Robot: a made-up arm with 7 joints.
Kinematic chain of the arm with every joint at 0, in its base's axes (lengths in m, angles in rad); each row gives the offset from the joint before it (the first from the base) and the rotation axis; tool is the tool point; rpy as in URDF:
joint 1: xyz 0 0 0 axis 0.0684 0.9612 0.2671
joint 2: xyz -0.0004 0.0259 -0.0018 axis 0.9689 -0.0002 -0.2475
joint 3: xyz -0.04 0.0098 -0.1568 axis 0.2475 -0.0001 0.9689
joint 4: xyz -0.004 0 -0.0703 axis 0.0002 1 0
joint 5: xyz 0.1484 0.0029 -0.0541 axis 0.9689 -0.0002 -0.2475
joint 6: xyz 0.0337 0 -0.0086 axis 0.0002 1 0
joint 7: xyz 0.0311 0 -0.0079 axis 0.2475 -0.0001 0.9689
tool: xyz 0 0 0 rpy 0 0.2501 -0.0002
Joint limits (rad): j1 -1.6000..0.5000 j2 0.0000..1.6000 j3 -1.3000..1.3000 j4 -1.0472..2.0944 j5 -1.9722..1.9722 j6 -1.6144..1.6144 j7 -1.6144..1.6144
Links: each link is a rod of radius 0.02 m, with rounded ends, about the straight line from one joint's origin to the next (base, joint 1, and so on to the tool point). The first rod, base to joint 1, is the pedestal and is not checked.
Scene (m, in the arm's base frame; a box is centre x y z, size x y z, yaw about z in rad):
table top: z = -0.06
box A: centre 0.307 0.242 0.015 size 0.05 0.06 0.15 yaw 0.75
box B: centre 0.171 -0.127 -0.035 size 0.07 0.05 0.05 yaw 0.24
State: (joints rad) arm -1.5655 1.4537 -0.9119 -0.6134 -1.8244 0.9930 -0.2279
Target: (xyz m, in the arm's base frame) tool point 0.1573 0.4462 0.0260
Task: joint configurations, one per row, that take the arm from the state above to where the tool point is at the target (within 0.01 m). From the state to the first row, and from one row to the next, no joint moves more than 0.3 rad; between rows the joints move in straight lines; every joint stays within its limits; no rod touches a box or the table.
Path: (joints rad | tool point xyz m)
1: -1.4340 1.4778 -0.7182 -0.3835 -1.8614 0.7760 -0.1253 | 0.2521 0.0811 0.0902
2: -1.3024 1.5019 -0.5245 -0.1535 -1.8983 0.5590 -0.0227 | 0.2724 0.1347 0.1170
3: -1.1709 1.5259 -0.3308 0.0764 -1.9352 0.3420 0.0798 | 0.2763 0.1993 0.1381
4: -1.0393 1.5500 -0.1371 0.3063 -1.9722 0.1250 0.1824 | 0.2620 0.2683 0.1506
5: -1.0532 1.5625 -0.3521 0.5657 -1.8860 0.2591 0.0798 | 0.2722 0.3197 0.1034
6: -1.0671 1.5750 -0.5670 0.8250 -1.7999 0.3931 -0.0227 | 0.2553 0.3704 0.0610
7: -1.0810 1.5875 -0.7819 1.0844 -1.7137 0.5272 -0.1253 | 0.2143 0.4147 0.0329
8: -1.0949 1.6000 -0.9968 1.3437 -1.6275 0.6612 -0.2279 | 0.1573 0.4462 0.0260

